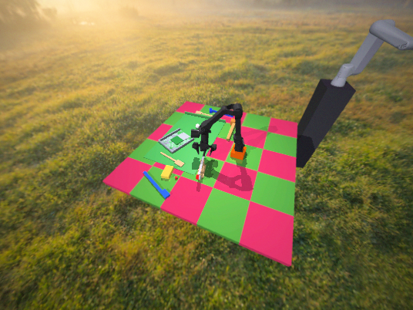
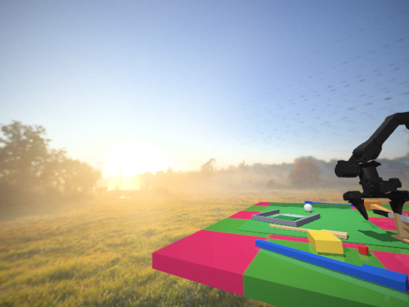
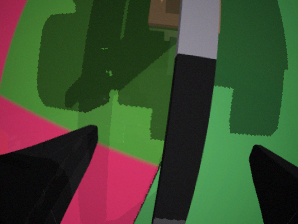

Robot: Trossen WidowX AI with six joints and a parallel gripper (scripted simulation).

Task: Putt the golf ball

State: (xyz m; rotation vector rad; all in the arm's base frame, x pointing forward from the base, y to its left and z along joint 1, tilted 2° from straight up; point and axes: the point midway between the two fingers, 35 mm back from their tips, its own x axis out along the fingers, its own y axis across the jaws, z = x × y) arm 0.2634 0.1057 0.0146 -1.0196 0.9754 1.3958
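Now: the red putter 10 mm behind my gripper tip, 110 mm to the left of it and 20 mm above it. Round my gripper tip: white golf ball (170 mm ahead, 390 mm to the right, 10 mm below); small red piece (160 mm ahead, 230 mm to the left, 30 mm below); yellow block (230 mm ahead, 200 mm to the left, 20 mm below).
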